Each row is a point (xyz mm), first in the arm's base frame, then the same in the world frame.
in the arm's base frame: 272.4 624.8 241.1
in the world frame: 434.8 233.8 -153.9
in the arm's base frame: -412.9 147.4 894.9
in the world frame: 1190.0 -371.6 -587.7
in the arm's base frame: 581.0 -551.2 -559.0
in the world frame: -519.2 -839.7 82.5
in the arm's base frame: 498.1 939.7 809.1
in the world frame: 598.7 682.8 -648.1
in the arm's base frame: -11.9 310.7 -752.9
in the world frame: 119.2 -293.2 735.1
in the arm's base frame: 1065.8 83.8 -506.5
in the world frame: -730.0 -69.4 26.2
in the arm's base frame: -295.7 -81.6 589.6
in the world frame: 885.7 -579.4 -434.2
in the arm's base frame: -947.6 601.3 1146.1
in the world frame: 1879.8 -119.0 -463.3
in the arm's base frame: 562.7 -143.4 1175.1
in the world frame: 425.3 -239.8 -1303.8
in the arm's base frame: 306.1 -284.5 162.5
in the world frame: 124.3 -600.0 -360.0
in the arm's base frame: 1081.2 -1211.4 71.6
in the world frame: -819.0 -1176.9 -855.7
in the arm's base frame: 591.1 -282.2 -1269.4
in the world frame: -790.7 -683.7 774.6
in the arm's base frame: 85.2 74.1 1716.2
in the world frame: 1140.3 -144.5 -1522.6
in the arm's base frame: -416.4 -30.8 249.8
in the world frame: 840.2 -622.9 -75.5
